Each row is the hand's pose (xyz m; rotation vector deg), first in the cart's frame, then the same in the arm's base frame.
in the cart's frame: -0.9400 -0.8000 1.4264 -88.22 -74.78 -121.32
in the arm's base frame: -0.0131 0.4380 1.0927 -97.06 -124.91 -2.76
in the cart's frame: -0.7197 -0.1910 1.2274 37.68 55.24 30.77
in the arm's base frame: -0.4629 0.4298 0.5861 -30.78 122.24 4.12
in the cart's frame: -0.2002 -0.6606 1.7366 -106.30 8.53 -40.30
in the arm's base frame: 0.3310 0.7304 0.4152 -170.81 -16.21 43.02
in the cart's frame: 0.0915 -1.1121 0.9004 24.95 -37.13 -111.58
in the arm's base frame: 0.5865 -0.2222 0.2911 -49.90 -42.25 -44.59
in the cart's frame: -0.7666 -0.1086 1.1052 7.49 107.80 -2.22
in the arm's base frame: -0.5905 0.3433 0.5741 -83.42 138.23 -49.57
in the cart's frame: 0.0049 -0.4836 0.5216 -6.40 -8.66 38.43
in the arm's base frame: -0.0847 -0.3755 0.0228 -49.01 67.79 73.50
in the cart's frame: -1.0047 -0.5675 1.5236 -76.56 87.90 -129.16
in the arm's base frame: -0.2048 0.6079 1.0470 125.31 21.00 91.55
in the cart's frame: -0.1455 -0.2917 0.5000 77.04 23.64 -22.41
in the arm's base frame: -0.3217 -0.3257 0.0586 -10.71 64.13 -34.22
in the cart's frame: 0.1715 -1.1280 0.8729 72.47 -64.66 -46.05
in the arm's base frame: 0.6303 -0.2582 0.2264 6.47 -13.17 -6.69
